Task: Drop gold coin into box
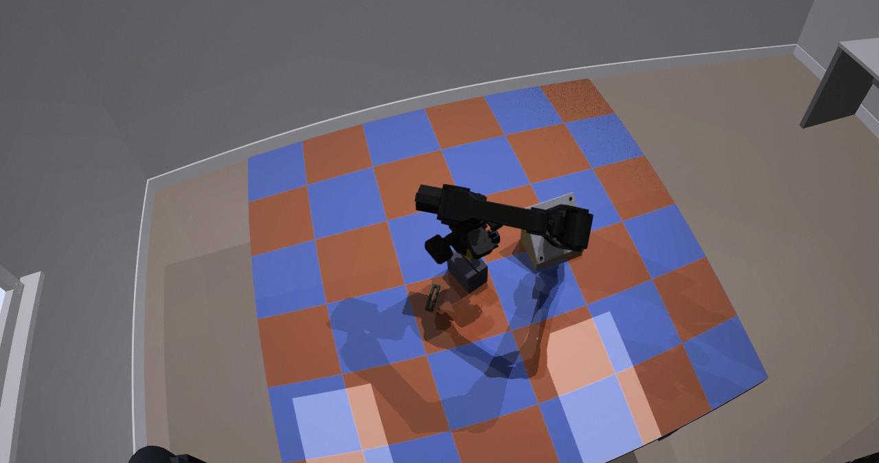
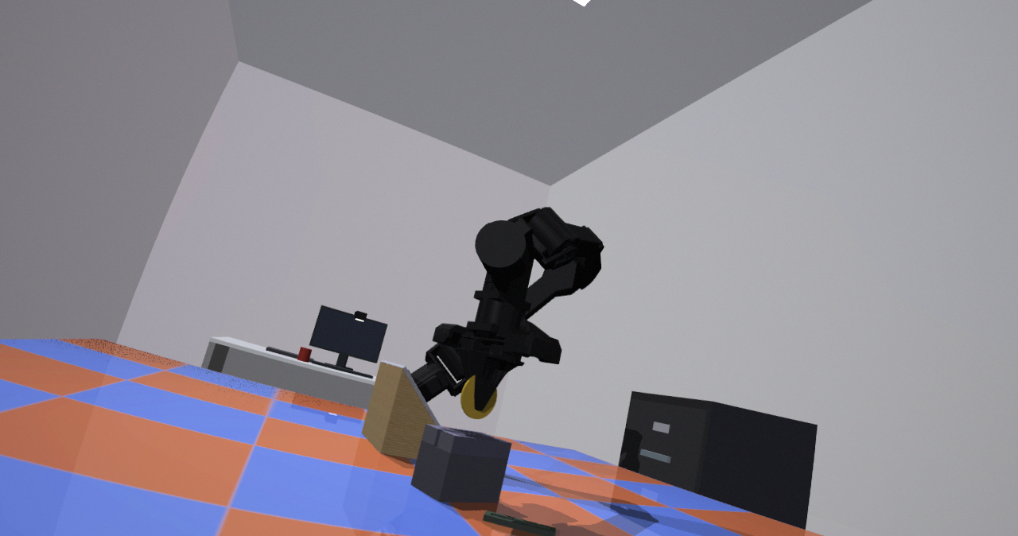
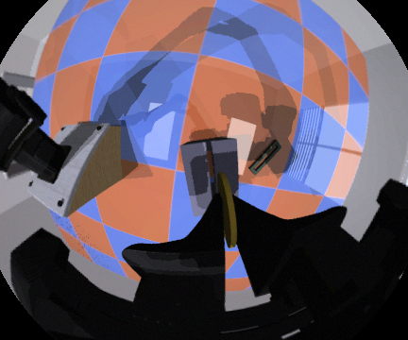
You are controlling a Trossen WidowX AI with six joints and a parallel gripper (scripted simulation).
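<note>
Now: the coin 20 mm above my gripper tip.
</note>
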